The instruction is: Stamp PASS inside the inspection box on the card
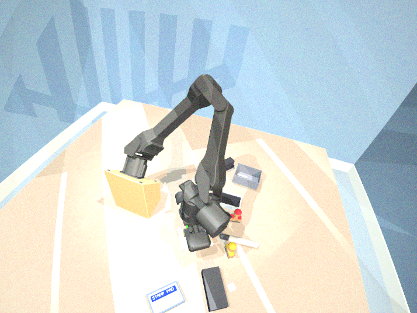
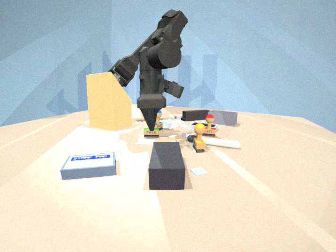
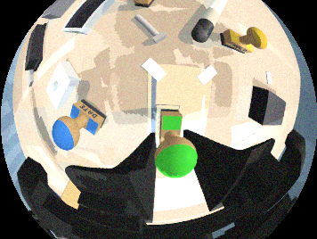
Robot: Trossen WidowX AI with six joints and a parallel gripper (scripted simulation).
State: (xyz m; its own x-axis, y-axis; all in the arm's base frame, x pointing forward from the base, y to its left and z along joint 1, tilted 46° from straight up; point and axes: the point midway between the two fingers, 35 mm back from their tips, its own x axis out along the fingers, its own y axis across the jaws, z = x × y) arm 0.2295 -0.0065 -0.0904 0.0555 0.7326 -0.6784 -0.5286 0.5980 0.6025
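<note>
Right now my gripper tip is right at the green knob stamp. From my gripper tip the other things lie so: white card: 2 cm ahead, 1 cm to the right, 3 cm below; then yellow-knobbed stamp: 14 cm ahead, 2 cm to the right, 1 cm below; then blue-knobbed stamp: 3 cm behind, 9 cm to the left, 1 cm below.
</note>
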